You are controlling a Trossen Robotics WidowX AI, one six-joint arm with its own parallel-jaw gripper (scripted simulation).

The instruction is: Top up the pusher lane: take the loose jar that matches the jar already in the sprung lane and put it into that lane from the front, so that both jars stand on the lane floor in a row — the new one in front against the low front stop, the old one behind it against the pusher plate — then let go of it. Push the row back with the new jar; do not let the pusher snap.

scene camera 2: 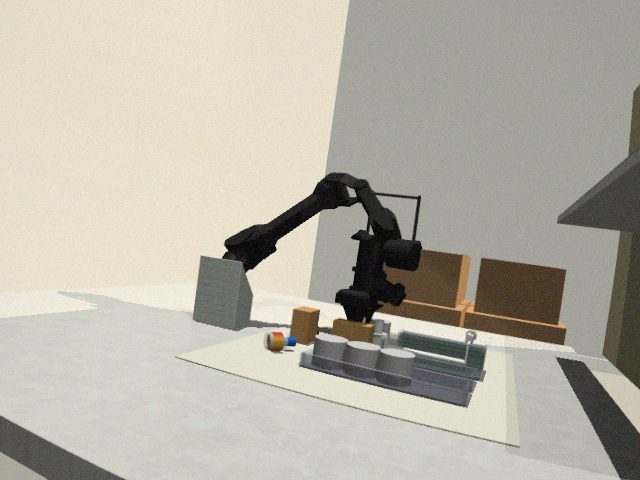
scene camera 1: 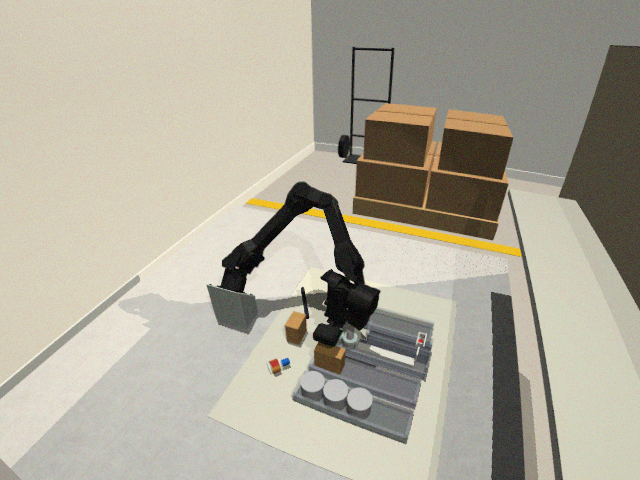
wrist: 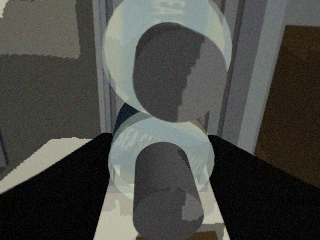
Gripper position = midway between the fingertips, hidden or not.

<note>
In view: the gripper (scene camera 2: 358, 336), a clear jar (wrist: 161, 166), a clear jar (wrist: 174, 67), a brown box (scene camera 2: 352, 330) and a brown box (scene camera 2: 304, 324).
The gripper shows as well in scene camera 1 (scene camera 1: 336, 336) and in the wrist view (wrist: 159, 143).
</note>
